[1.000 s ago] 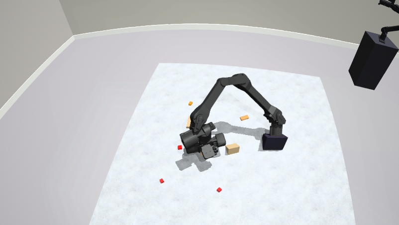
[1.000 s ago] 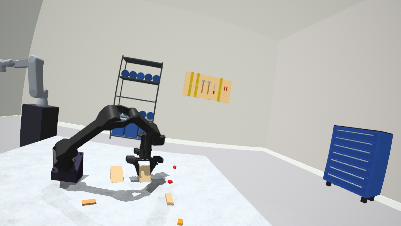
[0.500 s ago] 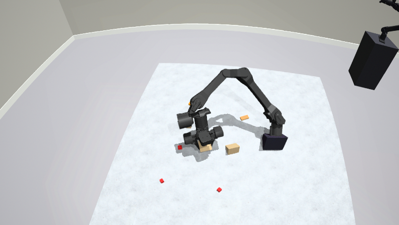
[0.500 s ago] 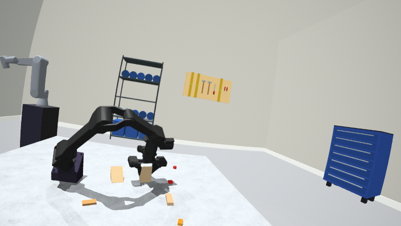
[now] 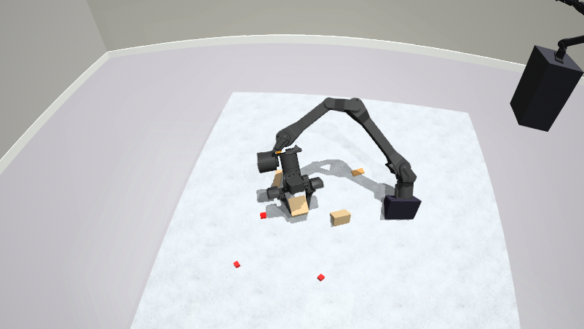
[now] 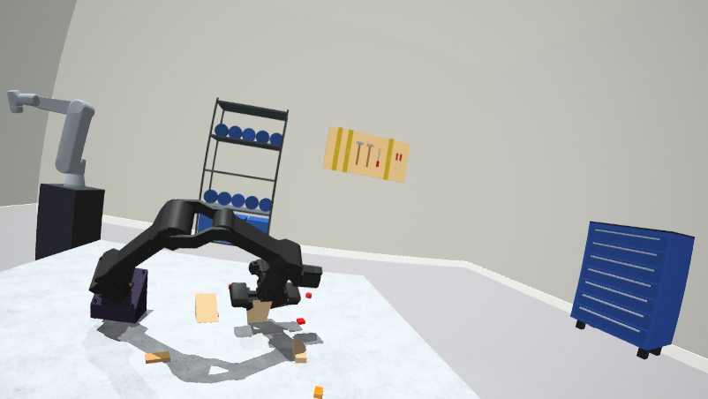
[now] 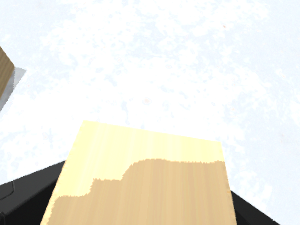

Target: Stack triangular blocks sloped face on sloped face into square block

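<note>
The tan bar lies 150 mm to the right of my gripper tip, 130 mm ahead of it and 30 mm below it. Also, from my gripper tip: flat tan piece (250 mm to the right, 170 mm behind, 30 mm below); small orange cube (290 mm to the right, 170 mm ahead, 30 mm below).
</note>
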